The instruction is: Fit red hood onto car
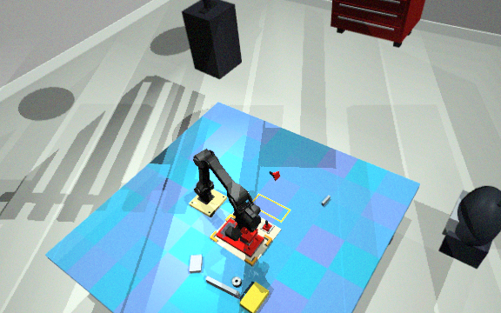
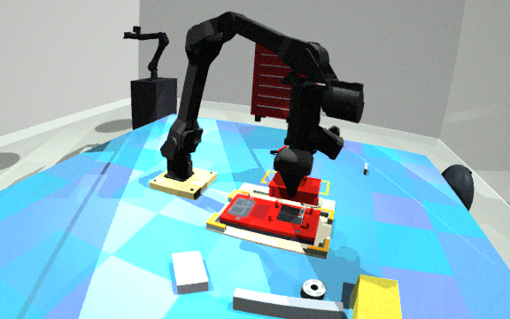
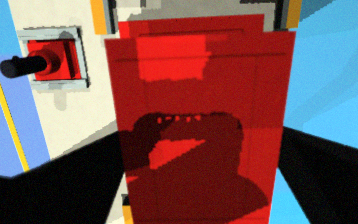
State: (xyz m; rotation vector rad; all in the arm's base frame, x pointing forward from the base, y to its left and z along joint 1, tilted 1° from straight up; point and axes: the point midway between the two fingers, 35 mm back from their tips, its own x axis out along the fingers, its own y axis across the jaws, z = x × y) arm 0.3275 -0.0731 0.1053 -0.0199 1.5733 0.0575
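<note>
Right now my gripper tip is 7 cm above the engine block. From my gripper tip the other things lie so: black wheel (18 cm to the right, 9 cm below, 9 cm ahead); red hood (1 cm above); yellow block (19 cm to the right, 19 cm ahead, 8 cm below).
</note>
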